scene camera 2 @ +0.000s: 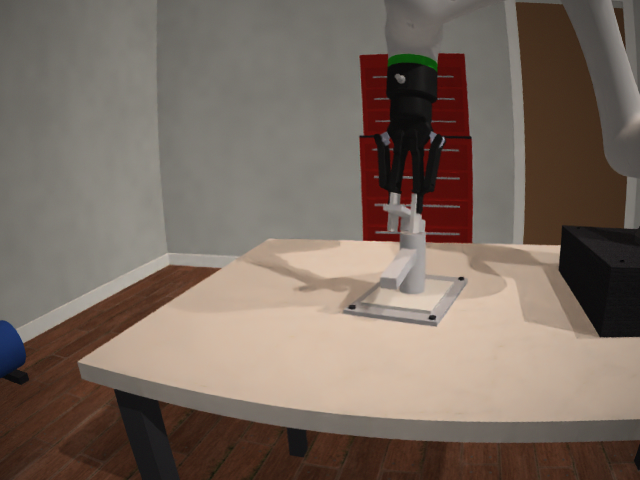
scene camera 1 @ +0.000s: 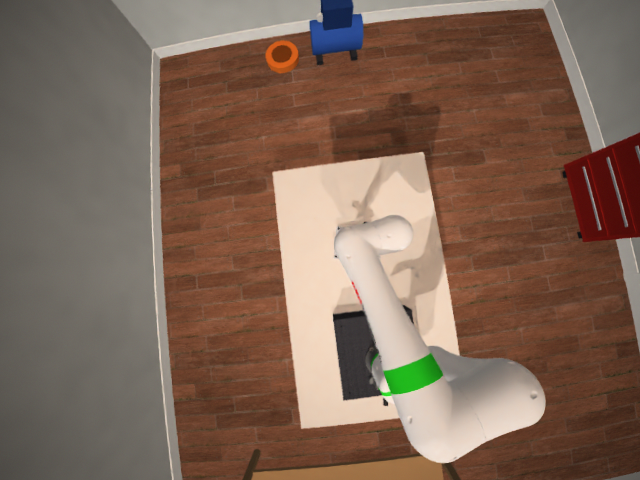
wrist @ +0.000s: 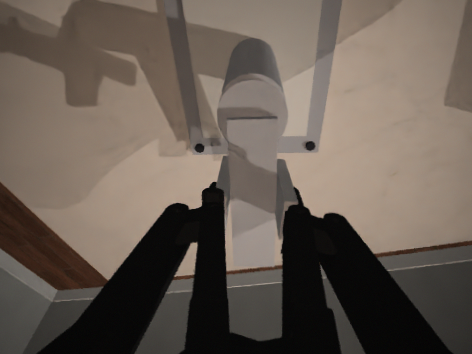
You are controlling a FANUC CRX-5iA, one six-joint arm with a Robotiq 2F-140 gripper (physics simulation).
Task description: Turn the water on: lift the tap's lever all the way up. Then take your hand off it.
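Frame: origin at the arm's base, x ahead, y left, z up, level; centimetres.
Where they show: gripper, between the fingertips: (scene camera 2: pixel 402 232) (wrist: pixel 252 173).
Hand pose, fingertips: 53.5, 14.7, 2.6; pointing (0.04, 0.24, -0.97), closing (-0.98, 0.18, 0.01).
Observation:
Each offset is from my fingertips to the top centre of the thing, as dx, dy, dz. "*": to the spot under its first point. Level surfaces: height alone.
The grey tap @(* -1.2, -2.9, -6.8) (scene camera 2: pixel 413 266) (wrist: pixel 252 97) stands upright on its framed base plate @(* -7.4, -3.1, -12.7) (scene camera 2: pixel 445 299) (wrist: pixel 324 75), with its square spout @(+0.1, +1.8, -3.6) (scene camera 2: pixel 397 269) low on the side. Its flat lever @(-0.1, -0.3, +5.5) (scene camera 2: pixel 395 209) (wrist: pixel 252 165) is on top of the body. In scene camera 2 the lever's free end is tilted upward above the spout. My gripper (scene camera 2: pixel 403 223) (wrist: pixel 252 173) points down and is shut on the lever, one finger pad along each side. In scene camera 1 the arm hides the gripper and nearly all of the tap.
A black box (scene camera 1: pixel 354 356) (scene camera 2: pixel 594 289) stands on the pale table @(dz -13.5) (scene camera 1: pixel 310 289) (scene camera 2: pixel 310 361), beside the arm's base. A red drawer cabinet (scene camera 1: pixel 602 198) (scene camera 2: pixel 369 170) is by the wall. A blue tank (scene camera 1: pixel 337 38) and an orange ring-shaped container (scene camera 1: pixel 281 67) are on the floor.

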